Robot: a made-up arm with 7 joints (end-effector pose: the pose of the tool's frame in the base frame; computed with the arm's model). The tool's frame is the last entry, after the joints. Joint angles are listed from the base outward.
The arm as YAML. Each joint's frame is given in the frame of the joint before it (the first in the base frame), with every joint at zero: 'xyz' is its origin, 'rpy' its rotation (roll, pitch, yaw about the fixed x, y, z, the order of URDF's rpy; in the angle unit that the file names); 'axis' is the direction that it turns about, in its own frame. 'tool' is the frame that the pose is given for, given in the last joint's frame.
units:
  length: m
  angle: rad
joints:
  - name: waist
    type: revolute
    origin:
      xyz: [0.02, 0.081, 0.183]
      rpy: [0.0, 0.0, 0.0]
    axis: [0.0, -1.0, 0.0]
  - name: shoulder
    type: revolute
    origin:
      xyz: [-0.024, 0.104, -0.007]
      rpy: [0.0, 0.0, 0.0]
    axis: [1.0, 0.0, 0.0]
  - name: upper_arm
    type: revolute
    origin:
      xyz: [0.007, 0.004, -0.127]
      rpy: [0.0, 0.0, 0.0]
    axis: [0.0, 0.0, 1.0]
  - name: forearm
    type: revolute
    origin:
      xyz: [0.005, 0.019, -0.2]
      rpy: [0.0, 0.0, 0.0]
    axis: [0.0, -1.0, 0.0]
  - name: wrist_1
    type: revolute
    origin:
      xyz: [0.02, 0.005, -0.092]
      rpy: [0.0, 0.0, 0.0]
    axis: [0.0, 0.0, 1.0]
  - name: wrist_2
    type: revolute
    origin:
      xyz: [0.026, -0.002, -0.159]
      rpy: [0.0, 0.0, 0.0]
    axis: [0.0, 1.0, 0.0]
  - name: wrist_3
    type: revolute
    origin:
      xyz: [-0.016, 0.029, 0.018]
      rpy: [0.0, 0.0, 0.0]
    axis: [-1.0, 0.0, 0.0]
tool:
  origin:
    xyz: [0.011, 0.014, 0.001]
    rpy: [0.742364, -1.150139, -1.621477]
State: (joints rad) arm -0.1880 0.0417 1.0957 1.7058 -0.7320 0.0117 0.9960
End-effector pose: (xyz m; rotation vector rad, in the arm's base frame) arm 0.0355 0.4277 -0.0565 0.2312 -1.6608 -1.7042
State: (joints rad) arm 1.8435 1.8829 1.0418 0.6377 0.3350 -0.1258 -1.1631
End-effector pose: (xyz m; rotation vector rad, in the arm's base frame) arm -0.2762 0.5982 0.1115 -2.1187 -0.0791 -2.0706
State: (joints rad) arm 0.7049 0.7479 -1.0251 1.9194 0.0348 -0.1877 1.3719
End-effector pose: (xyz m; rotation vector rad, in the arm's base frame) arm 0.3041 0.2083 0.0756 1.5319 0.6319 1.5116
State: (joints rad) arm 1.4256 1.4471 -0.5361 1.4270 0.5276 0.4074 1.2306
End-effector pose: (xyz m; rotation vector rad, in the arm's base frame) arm 0.1692 0.5123 0.3944 0.1340 2.0021 2.2147
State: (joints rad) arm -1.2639 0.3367 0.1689 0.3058 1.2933 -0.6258 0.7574
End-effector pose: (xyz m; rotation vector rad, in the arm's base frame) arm -0.4626 0.4333 -0.0135 0.5002 -1.2399 -0.7087
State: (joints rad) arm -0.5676 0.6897 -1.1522 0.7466 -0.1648 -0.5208 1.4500
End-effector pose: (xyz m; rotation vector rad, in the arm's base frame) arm -0.1442 0.3635 -0.2845 -2.8119 -0.6407 -0.1967
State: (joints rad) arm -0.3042 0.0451 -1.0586 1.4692 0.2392 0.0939 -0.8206
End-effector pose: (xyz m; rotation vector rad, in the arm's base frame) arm 0.0659 0.0352 -0.1764 -0.1213 -2.2131 -1.2588
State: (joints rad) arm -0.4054 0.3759 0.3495 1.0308 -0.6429 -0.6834 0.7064
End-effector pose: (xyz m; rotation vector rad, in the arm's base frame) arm 0.0691 0.4552 -0.2046 -0.9004 -1.8110 -2.1551
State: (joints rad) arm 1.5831 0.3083 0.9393 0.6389 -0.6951 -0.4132 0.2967
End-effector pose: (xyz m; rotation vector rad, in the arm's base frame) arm 0.4311 0.5108 0.2491 -1.5891 2.0530 0.8770
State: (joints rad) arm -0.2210 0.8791 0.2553 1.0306 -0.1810 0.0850 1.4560
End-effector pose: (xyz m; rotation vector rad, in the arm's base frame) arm 0.1775 0.5755 -0.0415 -1.1368 -1.5788 -1.4170
